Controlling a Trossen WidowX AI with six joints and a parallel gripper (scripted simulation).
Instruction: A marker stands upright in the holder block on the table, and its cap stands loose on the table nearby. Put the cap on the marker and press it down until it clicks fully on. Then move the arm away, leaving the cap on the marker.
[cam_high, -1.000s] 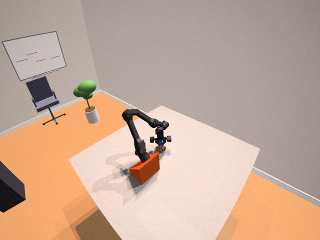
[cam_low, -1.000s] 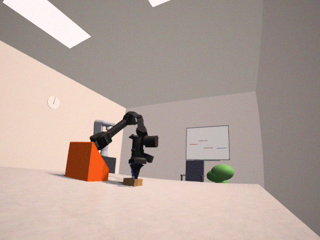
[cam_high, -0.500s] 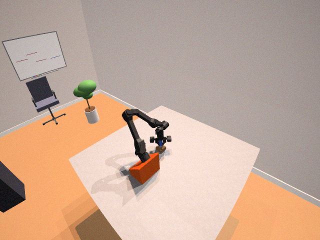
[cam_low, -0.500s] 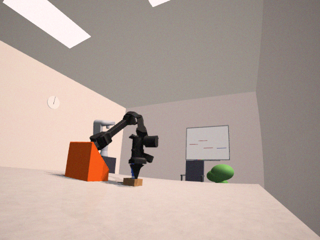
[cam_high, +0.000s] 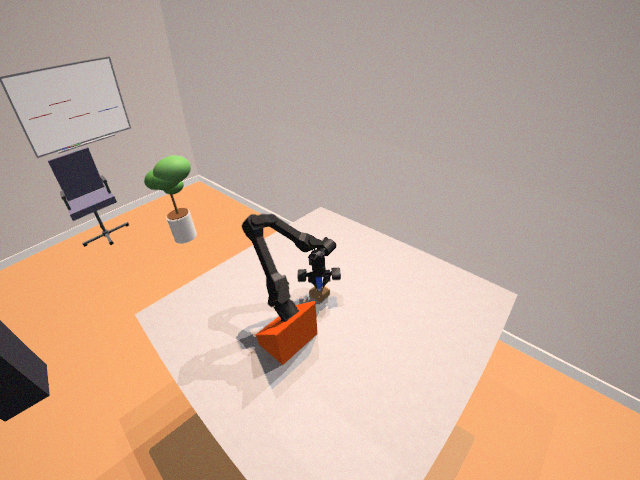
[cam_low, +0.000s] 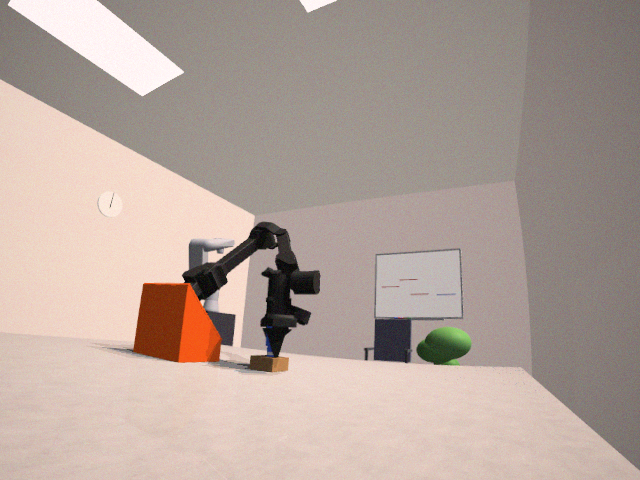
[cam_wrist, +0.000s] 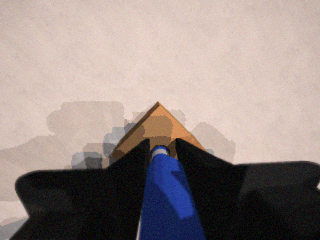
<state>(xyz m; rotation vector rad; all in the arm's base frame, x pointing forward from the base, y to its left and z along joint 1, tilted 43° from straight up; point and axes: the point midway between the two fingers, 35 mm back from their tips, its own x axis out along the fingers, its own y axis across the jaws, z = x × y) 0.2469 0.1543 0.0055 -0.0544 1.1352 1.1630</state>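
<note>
The blue cap lies 5 cm above my gripper tip, 1 cm to the right of it and 1 cm behind it. From my gripper tip the other things lie so: holder block 2 cm below, 1 cm to the right, 1 cm behind.
</note>
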